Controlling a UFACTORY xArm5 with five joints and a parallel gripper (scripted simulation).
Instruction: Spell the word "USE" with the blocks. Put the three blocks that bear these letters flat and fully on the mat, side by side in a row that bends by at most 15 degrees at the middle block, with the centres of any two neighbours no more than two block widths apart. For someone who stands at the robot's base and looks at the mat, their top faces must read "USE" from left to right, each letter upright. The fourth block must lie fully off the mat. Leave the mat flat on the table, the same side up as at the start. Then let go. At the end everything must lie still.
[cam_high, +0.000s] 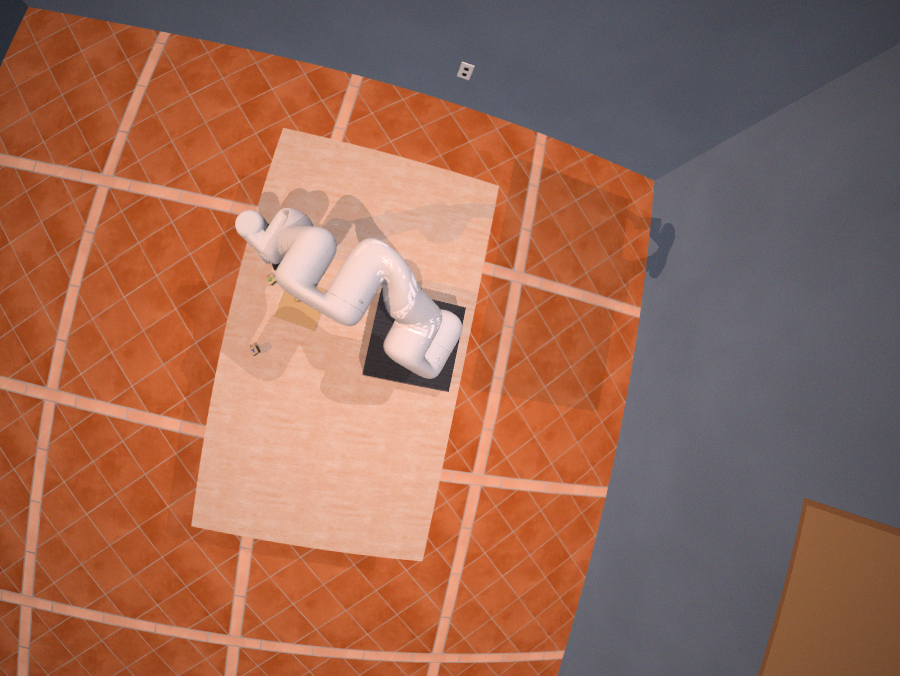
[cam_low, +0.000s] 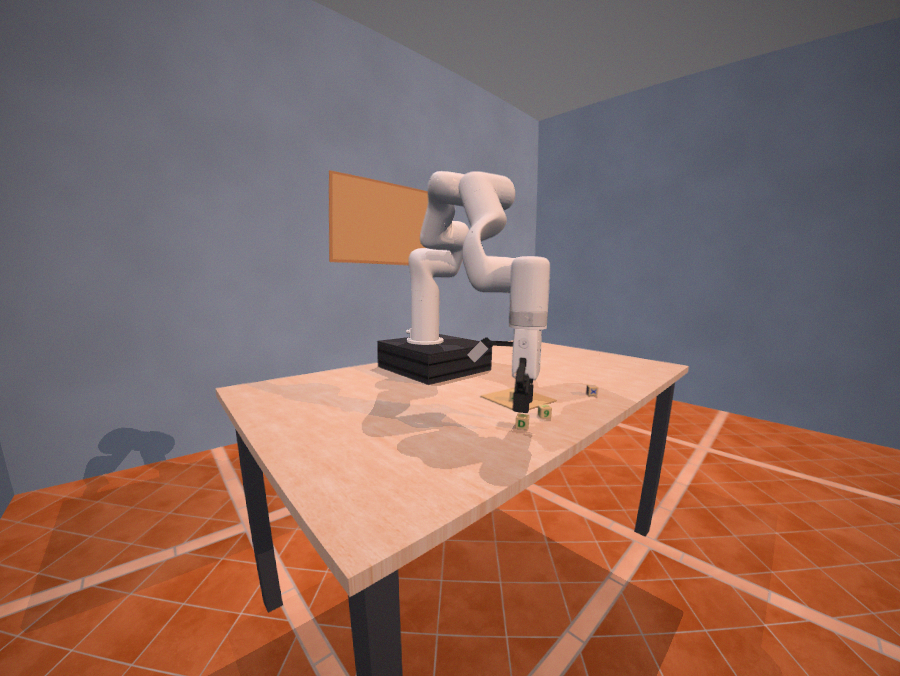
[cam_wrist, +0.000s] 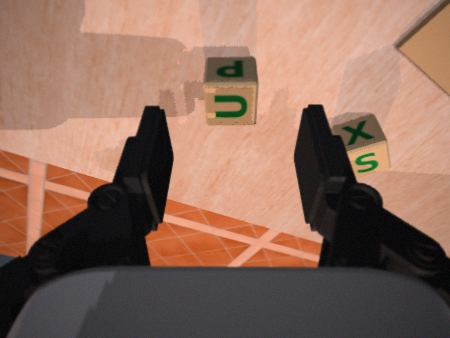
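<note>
Right now the U block is 50 mm below my hand. The rest, counted from my hand: S block 90 mm to the left, 50 mm below; then E block 130 mm to the left, 100 mm behind, 50 mm below; then tan mat 150 mm to the left, 110 mm behind, 60 mm below.
</note>
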